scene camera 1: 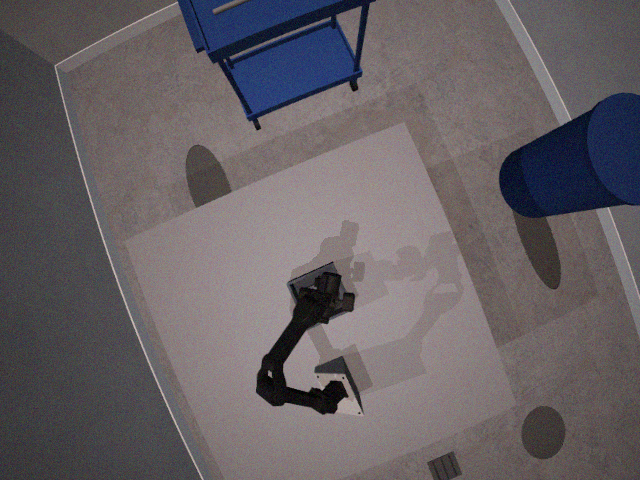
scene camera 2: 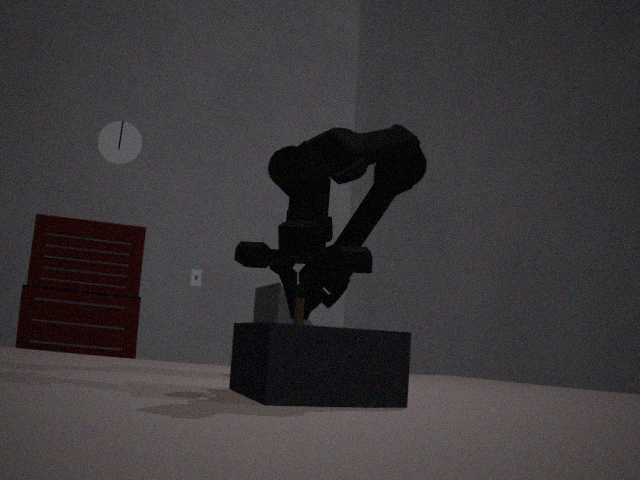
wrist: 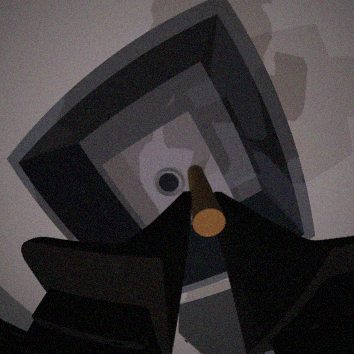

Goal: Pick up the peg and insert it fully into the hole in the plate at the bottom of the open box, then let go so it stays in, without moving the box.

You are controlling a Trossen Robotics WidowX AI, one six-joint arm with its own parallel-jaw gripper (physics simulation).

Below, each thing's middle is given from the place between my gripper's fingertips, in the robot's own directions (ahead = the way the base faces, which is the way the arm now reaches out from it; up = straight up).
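The dark grey box (scene camera 2: 277, 364) has my gripper 3 cm to the right of it and 6 cm above it. As for the brown peg (wrist: 207, 218), I find it 1 cm below my hand.
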